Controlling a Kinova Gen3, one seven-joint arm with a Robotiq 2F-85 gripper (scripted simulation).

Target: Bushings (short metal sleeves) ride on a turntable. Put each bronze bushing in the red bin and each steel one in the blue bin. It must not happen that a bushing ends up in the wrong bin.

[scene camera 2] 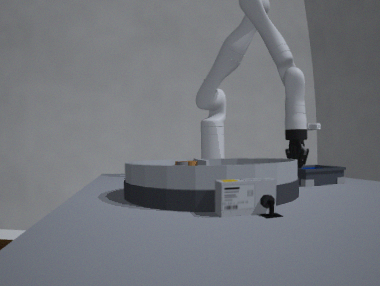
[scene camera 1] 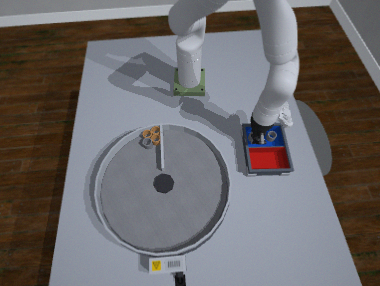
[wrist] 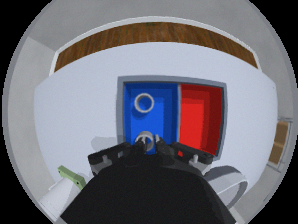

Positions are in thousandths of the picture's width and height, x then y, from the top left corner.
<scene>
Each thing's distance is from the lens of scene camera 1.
round grey turntable (scene camera 1: 422, 740): 76 cm
bin (scene camera 1: 720, 554): 91 cm
The marked spots on the bin and the round grey turntable are 44 cm apart.
</scene>
